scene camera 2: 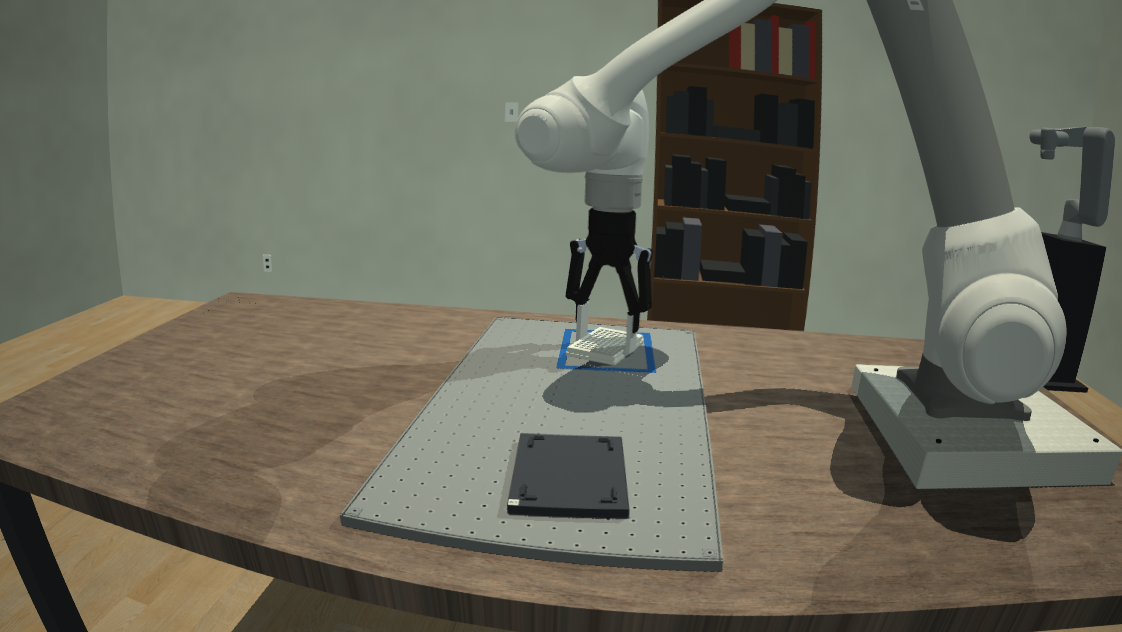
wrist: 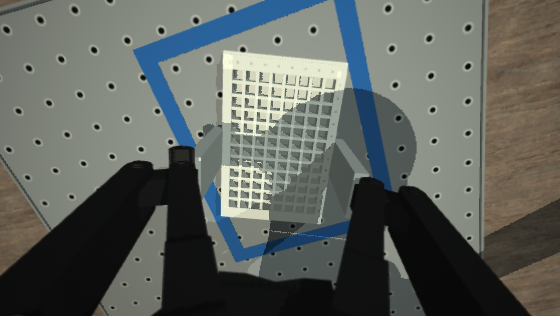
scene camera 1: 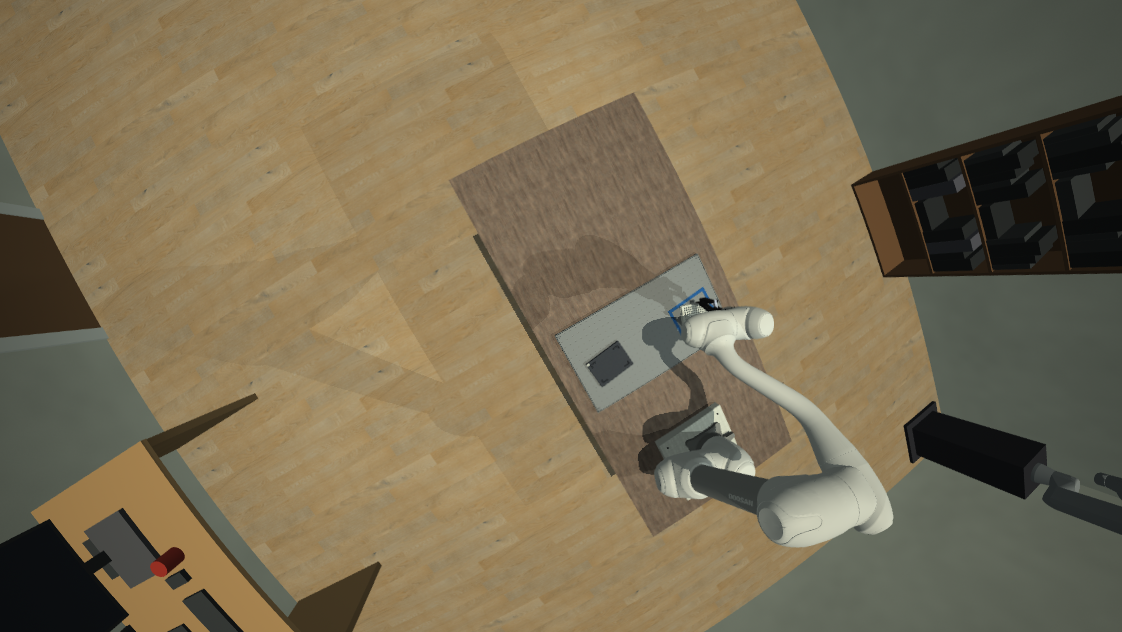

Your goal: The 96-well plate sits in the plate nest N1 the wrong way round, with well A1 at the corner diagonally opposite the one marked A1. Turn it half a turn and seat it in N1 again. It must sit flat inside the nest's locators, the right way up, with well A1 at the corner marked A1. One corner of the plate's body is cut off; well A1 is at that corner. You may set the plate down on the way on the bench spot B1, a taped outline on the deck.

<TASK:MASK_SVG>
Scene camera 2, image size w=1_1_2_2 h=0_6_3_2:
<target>my gripper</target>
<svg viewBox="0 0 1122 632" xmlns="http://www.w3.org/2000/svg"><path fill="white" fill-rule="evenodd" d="M591 208L589 210L589 234L587 238L570 242L571 262L566 298L576 303L576 341L587 335L589 302L587 301L603 265L615 267L616 272L619 274L629 310L627 313L625 353L630 354L636 350L640 313L646 312L652 307L650 261L653 251L652 249L644 249L637 246L635 241L636 213L634 210L627 213L597 211ZM633 253L636 254L636 260L638 261L639 297L629 260ZM588 247L592 257L580 287L586 247Z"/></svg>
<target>white 96-well plate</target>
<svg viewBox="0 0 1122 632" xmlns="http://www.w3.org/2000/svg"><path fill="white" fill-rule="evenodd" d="M641 334L637 334L636 348L644 343ZM626 332L599 327L568 346L566 356L616 365L628 355L625 353Z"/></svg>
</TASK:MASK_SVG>
